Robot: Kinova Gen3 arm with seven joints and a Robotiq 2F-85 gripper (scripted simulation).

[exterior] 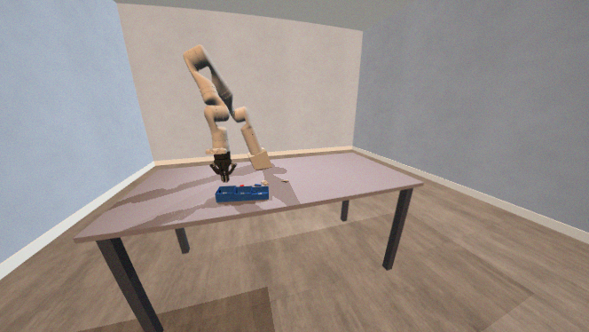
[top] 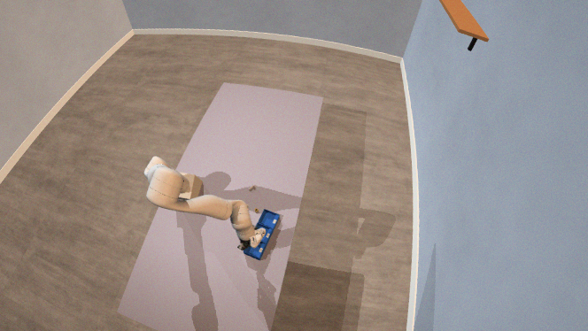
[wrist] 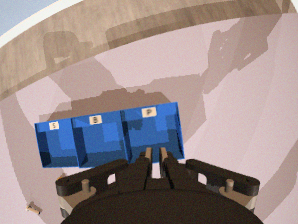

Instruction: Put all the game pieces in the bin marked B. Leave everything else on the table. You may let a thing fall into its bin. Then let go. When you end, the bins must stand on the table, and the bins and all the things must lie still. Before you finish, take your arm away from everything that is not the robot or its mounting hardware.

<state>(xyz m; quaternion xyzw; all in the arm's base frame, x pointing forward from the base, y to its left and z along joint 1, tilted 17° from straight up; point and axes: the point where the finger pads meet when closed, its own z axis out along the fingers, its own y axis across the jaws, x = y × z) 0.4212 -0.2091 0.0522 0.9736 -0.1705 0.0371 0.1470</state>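
The blue bin lies 8 cm to the left of my hand, 7 cm below it and 4 cm ahead of it. From my hand the other things lie so: blue stick 17 cm to the left, 9 cm below, 7 cm behind; then red game piece 9 cm below, 8 cm to the left, 7 cm behind; then brass ring 21 cm to the left, 9 cm below, 2 cm behind.
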